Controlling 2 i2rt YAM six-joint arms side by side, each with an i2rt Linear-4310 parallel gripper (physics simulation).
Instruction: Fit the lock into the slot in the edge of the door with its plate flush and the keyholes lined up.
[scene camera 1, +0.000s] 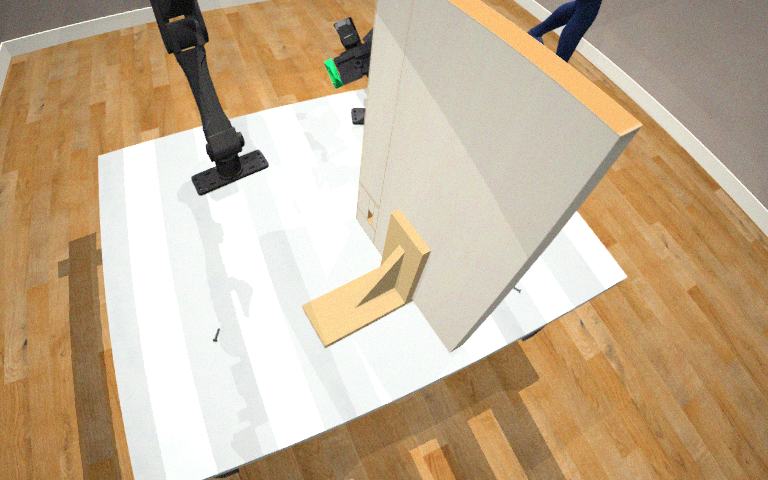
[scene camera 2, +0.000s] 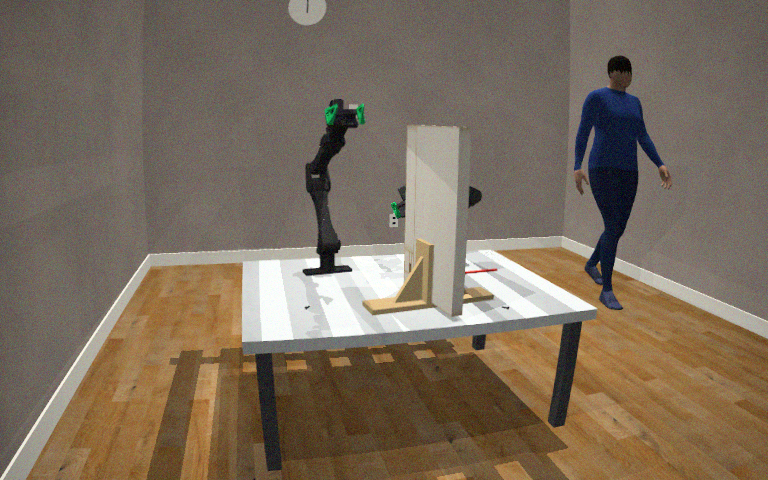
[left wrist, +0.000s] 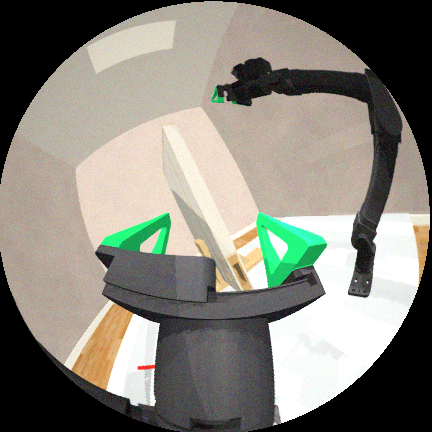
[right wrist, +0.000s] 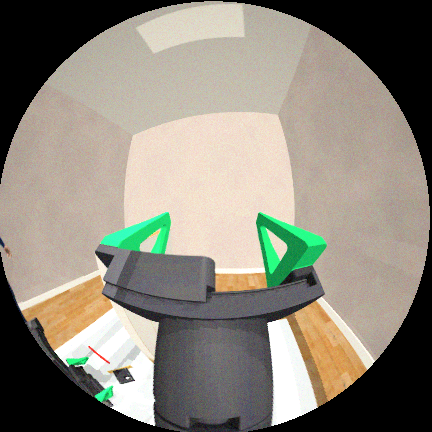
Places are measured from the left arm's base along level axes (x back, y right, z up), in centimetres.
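Pixels of known places: left gripper, fingertip midpoint: (scene camera 1: 355, 66) (left wrist: 213, 217); right gripper, fingertip midpoint: (scene camera 2: 350, 105) (left wrist: 221, 100) (right wrist: 213, 216); right arm's base, origin of the base link: (scene camera 1: 230, 172) (scene camera 2: 327, 271) (left wrist: 363, 267).
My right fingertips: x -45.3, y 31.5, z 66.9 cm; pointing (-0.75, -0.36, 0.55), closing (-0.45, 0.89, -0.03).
Observation:
Ahead of a thing's pixels: the offset from my right fingertips to its top centre. "spot": to the spot under its first point.
The lock (right wrist: 124, 376), a dark case with a brass-coloured plate, lies on the table near my left gripper in the right wrist view. The pale door @[dx -10.0, dy -29.5, dz -6.7 cm] (scene camera 1: 464, 141) (scene camera 2: 436, 215) (left wrist: 192, 190) stands upright on the table. A dark slot (left wrist: 238, 270) shows low in its edge, and a small keyhole opening @[spot: dx +2.5, dy -22.3, dz -58.8 cm] (scene camera 1: 370, 215) shows in its face. My left gripper (scene camera 2: 395, 210) (left wrist: 213, 217) (right wrist: 98, 371) is open and empty above the table, partly hidden by the door in both scene views. My right gripper (scene camera 2: 346, 114) (left wrist: 221, 100) (right wrist: 213, 216) is open and empty, high up at the door's other side.
Wooden brackets @[spot: dx -16.5, dy -16.8, dz -65.2 cm] (scene camera 1: 351, 308) (scene camera 2: 396, 305) brace the door's foot. A red rod @[dx +30.4, dy -50.7, dz -66.3 cm] (scene camera 2: 481, 271) (left wrist: 146, 367) (right wrist: 99, 354) lies on the table on the left arm's side. Small screws (scene camera 1: 216, 335) (scene camera 2: 505, 307) lie on either side of the door. A person (scene camera 2: 614, 130) stands beyond the table.

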